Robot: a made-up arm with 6 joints. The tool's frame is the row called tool.
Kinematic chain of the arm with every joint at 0, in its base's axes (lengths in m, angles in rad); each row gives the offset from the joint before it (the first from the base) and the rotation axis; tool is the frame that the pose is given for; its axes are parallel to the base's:
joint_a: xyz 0 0 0.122 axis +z
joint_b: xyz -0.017 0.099 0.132 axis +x
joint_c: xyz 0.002 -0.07 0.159 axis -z
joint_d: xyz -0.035 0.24 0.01 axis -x
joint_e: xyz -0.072 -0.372 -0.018 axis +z
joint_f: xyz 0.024 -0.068 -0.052 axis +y
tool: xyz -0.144 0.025 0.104
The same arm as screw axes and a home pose.
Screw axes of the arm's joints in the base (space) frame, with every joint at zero. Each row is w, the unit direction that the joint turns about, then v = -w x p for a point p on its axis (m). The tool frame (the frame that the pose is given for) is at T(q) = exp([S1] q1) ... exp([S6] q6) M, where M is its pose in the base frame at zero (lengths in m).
S1 = (0, 0, 1, 0, 0, 0)
S2 = (1, 0, 0, 0, 0.254, -0.099)
S3 = (0, 0, -1, -0.029, -0.015, 0)
S4 = (-1, 0, 0, 0, -0.423, 0.269)
S5 = (0, 0, 1, -0.103, 0.122, 0)
S6 = (0, 1, 0, -0.353, 0, -0.098)
M: xyz -0.242 -0.146 0.457 (m) rpy 0 0 0 (deg, as in URDF)

